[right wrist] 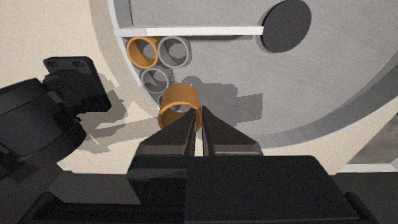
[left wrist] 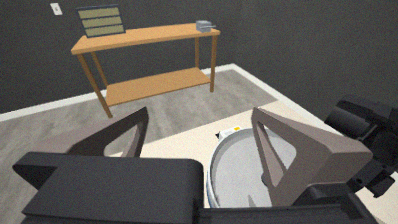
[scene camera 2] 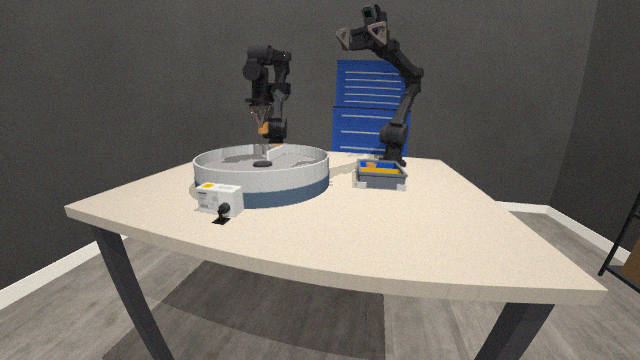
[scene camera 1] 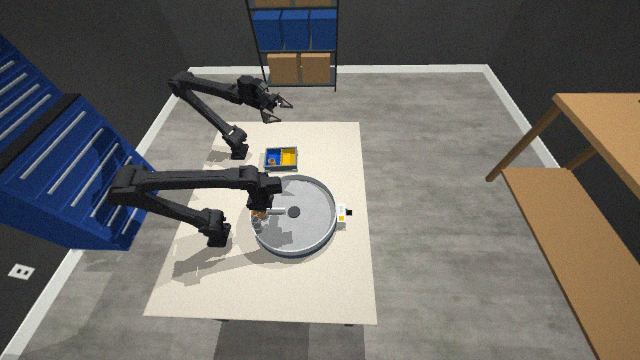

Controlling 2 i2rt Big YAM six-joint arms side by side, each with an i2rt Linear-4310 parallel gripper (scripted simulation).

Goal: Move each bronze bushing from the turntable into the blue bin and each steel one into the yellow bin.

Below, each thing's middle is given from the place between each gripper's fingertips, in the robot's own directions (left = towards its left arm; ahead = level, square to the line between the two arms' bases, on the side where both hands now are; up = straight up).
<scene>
The grey bin tray (scene camera 2: 377, 180) lies 10 mm ahead of my right hand, 420 mm to the left of it and 150 mm below it.
Now: left hand 100 mm past the grey bin tray, 110 mm to the right of it and 420 mm above it.
</scene>
